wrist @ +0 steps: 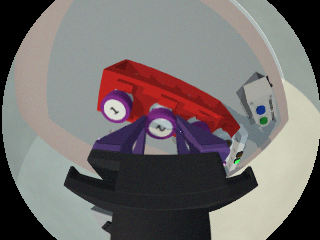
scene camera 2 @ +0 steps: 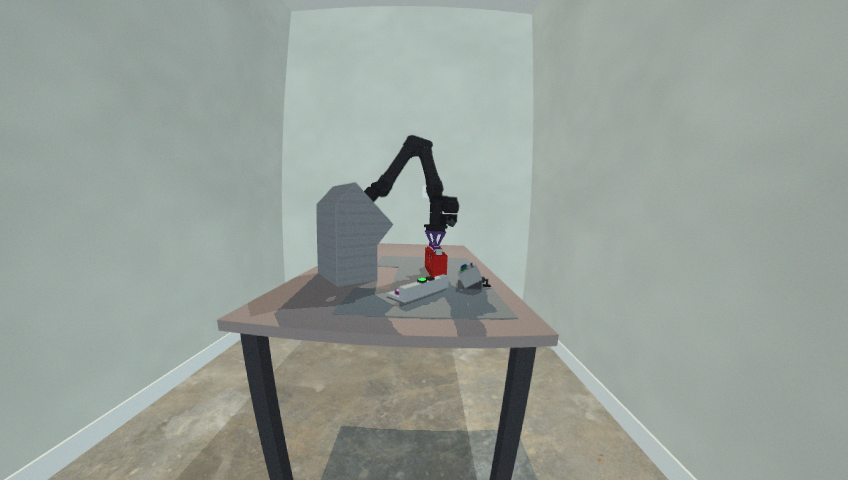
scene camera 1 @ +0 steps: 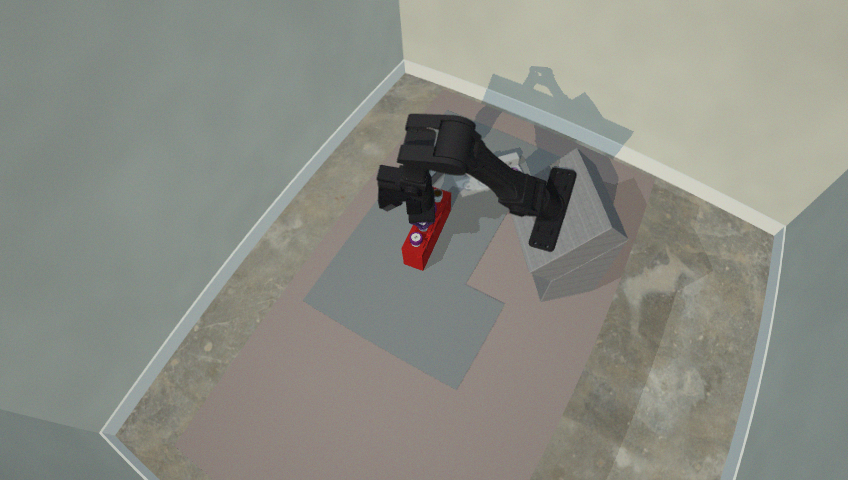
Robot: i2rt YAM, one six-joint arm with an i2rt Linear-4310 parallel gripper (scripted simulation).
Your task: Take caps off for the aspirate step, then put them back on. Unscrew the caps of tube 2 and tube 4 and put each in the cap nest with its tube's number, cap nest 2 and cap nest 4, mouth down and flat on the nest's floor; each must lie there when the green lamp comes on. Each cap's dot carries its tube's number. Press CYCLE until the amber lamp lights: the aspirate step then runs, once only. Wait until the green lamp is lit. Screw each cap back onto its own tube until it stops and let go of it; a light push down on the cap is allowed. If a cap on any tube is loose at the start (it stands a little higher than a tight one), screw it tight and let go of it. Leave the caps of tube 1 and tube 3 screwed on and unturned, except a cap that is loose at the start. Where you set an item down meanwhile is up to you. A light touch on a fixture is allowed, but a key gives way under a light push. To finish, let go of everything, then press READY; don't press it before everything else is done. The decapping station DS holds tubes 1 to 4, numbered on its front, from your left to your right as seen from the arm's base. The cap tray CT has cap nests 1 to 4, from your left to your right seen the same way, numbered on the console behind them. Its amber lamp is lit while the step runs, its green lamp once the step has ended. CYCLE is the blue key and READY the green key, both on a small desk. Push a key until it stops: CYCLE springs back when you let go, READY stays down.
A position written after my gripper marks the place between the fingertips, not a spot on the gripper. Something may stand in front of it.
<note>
I see my gripper (wrist: pixel 160 119) and a mat (wrist: pixel 205 51).
</note>
